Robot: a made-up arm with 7 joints. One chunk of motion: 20 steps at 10 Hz.
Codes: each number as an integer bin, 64 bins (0 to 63) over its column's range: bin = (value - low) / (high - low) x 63, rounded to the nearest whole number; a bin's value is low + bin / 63 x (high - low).
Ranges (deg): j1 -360..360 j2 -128.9..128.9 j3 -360..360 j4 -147.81..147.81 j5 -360..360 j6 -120.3..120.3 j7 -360..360
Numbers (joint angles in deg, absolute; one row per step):
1: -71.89 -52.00 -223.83 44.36 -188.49 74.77 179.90
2: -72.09 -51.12 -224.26 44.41 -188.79 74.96 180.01
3: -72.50 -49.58 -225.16 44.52 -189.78 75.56 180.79
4: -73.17 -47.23 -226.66 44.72 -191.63 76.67 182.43
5: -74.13 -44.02 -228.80 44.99 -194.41 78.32 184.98
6: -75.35 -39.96 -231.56 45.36 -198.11 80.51 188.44
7: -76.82 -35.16 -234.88 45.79 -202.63 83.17 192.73
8: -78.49 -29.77 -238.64 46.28 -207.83 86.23 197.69
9: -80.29 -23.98 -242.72 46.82 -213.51 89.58 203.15
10: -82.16 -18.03 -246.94 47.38 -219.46 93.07 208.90
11: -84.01 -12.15 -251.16 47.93 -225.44 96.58 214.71
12: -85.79 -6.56 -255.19 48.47 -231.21 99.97 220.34
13: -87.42 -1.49 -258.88 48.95 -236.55 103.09 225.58
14: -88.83 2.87 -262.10 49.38 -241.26 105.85 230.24
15: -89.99 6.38 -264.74 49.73 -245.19 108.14 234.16
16: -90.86 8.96 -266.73 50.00 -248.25 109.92 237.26
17: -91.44 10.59 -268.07 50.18 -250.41 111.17 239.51
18: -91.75 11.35 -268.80 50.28 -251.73 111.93 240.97
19: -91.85 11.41 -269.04 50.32 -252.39 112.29 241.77
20: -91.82 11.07 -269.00 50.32 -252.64 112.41 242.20
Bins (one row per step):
1: 25 19 12 41 15 51 47
2: 25 19 12 41 15 51 47
3: 25 19 12 41 15 51 47
4: 25 20 12 41 15 52 47
5: 25 21 11 41 14 52 48
6: 25 22 11 41 14 53 48
7: 25 23 11 41 14 53 48
8: 25 24 11 41 13 54 49
9: 24 26 10 41 13 55 49
10: 24 27 10 42 12 56 50
11: 24 29 10 42 12 57 50
12: 24 30 9 42 11 58 51
13: 24 31 9 42 11 58 51
14: 24 32 9 42 10 59 52
15: 24 33 8 42 10 60 52
16: 24 34 8 42 10 60 52
17: 23 34 8 42 10 61 52
18: 23 34 8 42 9 61 53
19: 23 34 8 42 9 61 53
20: 23 34 8 42 9 61 53

